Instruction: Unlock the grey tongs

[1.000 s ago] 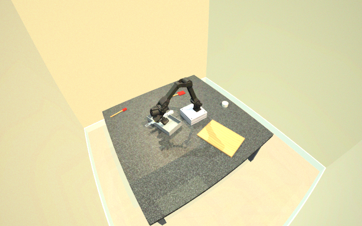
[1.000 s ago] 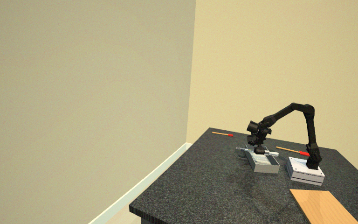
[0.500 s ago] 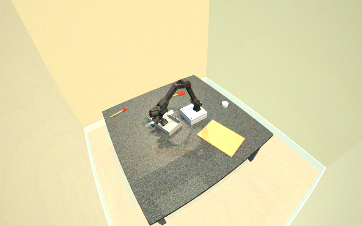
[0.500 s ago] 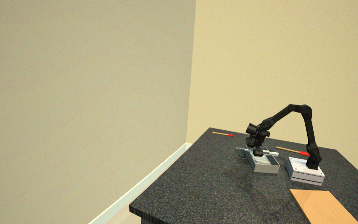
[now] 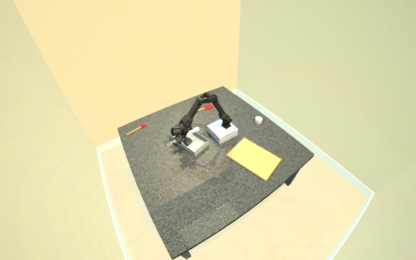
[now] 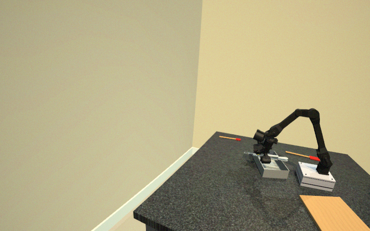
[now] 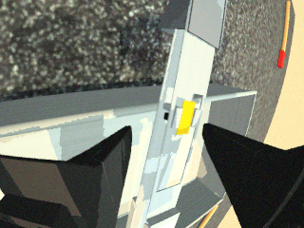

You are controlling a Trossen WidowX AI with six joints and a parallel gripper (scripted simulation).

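Right now my gripper tip is 60 mm past the grey roasting tin, 40 mm to the right of it and 10 mm above it. Round my gripper tip: wooden board: 500 mm to the left, 360 mm behind, 30 mm below; then small yellow lock piece: 30 mm above, 20 mm to the left, 20 mm ahead.
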